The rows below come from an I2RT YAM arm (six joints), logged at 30 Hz.
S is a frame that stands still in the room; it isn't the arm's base.
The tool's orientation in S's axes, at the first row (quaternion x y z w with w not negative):
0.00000 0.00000 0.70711 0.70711
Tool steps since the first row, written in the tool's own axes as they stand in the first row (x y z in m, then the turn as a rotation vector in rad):
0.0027 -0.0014 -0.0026 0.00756 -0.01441 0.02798
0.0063 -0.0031 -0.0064 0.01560 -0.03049 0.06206
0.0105 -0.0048 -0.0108 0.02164 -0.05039 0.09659
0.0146 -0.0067 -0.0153 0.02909 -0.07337 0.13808
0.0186 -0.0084 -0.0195 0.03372 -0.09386 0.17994
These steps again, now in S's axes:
0.0014 0.0027 -0.0026 0.01441 0.00756 0.02798
0.0031 0.0063 -0.0064 0.03049 0.01560 0.06206
0.0048 0.0105 -0.0108 0.05039 0.02164 0.09659
0.0067 0.0146 -0.0153 0.07337 0.02909 0.13808
0.0084 0.0186 -0.0195 0.09386 0.03372 0.17994

